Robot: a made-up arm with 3 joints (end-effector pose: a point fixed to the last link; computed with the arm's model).
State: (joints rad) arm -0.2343 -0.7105 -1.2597
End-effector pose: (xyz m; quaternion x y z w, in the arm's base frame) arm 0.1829 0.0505 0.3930 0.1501 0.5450 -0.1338 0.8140
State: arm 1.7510 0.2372 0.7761
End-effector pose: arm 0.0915 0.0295 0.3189 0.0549 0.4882 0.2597 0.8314
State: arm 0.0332 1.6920 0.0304
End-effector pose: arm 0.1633 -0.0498 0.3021 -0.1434 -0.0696 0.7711 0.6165
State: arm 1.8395 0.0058 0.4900
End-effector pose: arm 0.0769 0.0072 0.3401 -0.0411 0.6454 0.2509 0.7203
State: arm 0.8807 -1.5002 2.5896
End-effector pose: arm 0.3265 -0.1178 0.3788 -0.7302 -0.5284 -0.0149 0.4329
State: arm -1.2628 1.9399 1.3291
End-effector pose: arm 0.2039 0.0468 0.3336 -0.1379 -0.6693 0.6936 0.2280
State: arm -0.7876 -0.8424 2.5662
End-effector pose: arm 0.2020 -0.0863 0.5514 0.3724 0.8183 0.4304 0.0809
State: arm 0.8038 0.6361 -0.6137
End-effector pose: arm 0.1120 -0.0472 0.3811 -0.0886 0.5879 0.4973 0.6318
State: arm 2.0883 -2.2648 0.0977
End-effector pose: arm 0.0777 -0.0876 0.3632 -0.7716 0.4971 -0.3390 0.2064
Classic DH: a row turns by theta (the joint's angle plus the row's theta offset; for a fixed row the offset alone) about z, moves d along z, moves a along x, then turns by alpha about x. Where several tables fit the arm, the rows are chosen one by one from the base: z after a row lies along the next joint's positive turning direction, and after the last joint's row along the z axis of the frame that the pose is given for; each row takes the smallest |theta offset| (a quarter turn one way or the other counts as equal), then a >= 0, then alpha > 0; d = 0 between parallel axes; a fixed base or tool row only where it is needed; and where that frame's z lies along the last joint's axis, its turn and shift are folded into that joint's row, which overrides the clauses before.
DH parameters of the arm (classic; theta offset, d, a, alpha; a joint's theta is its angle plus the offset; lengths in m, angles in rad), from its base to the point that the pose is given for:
base (fixed): -0.0431 0.3942 0.185 -1.4187
joint 1: 0 -0.0371 0.0328 1.4187
joint 2: 0.0431 0.0204 0.018 1.5708
joint 3: -0.1499 -0.0875 -0.0028 -1.9031
tool (fixed): 0.0746 -0.1149 0 0

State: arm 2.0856 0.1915 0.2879
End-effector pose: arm 0.0776 0.0008 0.3977 0.0668 0.7687 0.3222 0.5485
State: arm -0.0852 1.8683 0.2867
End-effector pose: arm 0.1670 -0.0320 0.2993 -0.0863 -0.1928 0.7999 0.5618
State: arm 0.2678 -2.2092 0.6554
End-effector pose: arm 0.1979 -0.1287 0.3054 -0.3996 0.0976 -0.8015 0.4340
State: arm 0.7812 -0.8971 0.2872
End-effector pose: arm 0.1860 -0.0288 0.2634 -0.3024 0.3496 -0.2545 0.8494
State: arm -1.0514 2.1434 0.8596
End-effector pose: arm 0.2166 -0.0018 0.3095 -0.2447 -0.4957 0.7720 0.3137
